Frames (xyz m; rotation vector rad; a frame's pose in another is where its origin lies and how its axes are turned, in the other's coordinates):
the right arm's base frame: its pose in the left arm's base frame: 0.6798 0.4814 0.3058 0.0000 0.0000 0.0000
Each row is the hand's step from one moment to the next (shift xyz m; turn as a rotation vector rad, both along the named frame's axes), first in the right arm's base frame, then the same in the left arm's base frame.
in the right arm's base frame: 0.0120 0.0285 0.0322 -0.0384 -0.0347 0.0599
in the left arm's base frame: 0.0120 0.0285 0.0322 -0.0384 -0.0347 0.0599
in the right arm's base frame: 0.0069 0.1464 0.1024 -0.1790 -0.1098 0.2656
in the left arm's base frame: 0.0069 0.1464 0.1024 -0.1790 -0.1098 0.2656
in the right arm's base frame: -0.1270 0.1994 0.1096 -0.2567 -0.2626 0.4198
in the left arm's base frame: -0.1270 0.1994 0.1096 -0.2567 -0.2626 0.4198
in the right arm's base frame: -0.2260 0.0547 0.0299 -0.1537 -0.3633 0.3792
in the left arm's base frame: -0.2260 0.0547 0.0299 -0.1537 -0.3633 0.3792
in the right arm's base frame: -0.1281 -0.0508 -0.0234 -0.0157 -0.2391 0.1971
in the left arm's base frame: -0.1281 -0.0508 -0.0234 -0.0157 -0.2391 0.1971
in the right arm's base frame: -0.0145 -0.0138 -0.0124 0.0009 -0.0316 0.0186
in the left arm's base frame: -0.0145 -0.0138 -0.0124 0.0009 -0.0316 0.0186
